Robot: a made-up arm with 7 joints. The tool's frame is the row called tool.
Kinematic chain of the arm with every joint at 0, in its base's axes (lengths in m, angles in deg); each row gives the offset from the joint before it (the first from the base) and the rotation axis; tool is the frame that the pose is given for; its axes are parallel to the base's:
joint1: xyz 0.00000 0.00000 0.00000 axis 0 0.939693 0.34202
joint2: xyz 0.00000 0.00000 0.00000 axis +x
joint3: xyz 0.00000 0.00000 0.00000 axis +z
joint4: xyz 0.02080 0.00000 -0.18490 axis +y
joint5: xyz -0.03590 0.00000 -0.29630 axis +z
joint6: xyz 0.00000 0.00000 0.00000 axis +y
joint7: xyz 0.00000 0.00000 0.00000 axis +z
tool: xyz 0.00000 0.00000 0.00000
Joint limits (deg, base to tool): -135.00..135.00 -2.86..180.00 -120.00..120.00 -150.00..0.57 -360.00..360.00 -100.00..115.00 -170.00..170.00
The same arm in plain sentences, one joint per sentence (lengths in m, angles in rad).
The arm has seven revolute joints in a row. What follows holds with every joint at zero, and every direction is one of the base frame's.
The first joint lies at the same point as the base frame's origin and rotates about the direction (0, 0.9397, 0.342), from -2.3562 to 2.3562 rad.
The second joint lies at the same point as the first joint and rotates about +x, from -0.0499 to 3.1416 rad.
The third joint lies at the same point as the second joint and rotates about +z, from -2.0944 to 2.0944 rad.
The fourth joint lies 0.0208 m along +x and 0.1849 m along -z from the third joint and rotates about +y, from -2.618 to 0.0099 rad.
The fifth joint lies 0.0359 m along -x and 0.2963 m along -z from the fourth joint and rotates about +z, from -6.2832 to 6.2832 rad.
The sixth joint lies at the same point as the fifth joint and rotates about +y, from -1.7453 to 2.0071 rad.
The seventh joint lies at the same point as the sixth joint and rotates about +z, from -2.9671 to 2.9671 rad.
The tool frame, which is the frame that the pose is given for, lies at the same point as the seventh joint; its axes are parallel to the base frame's.

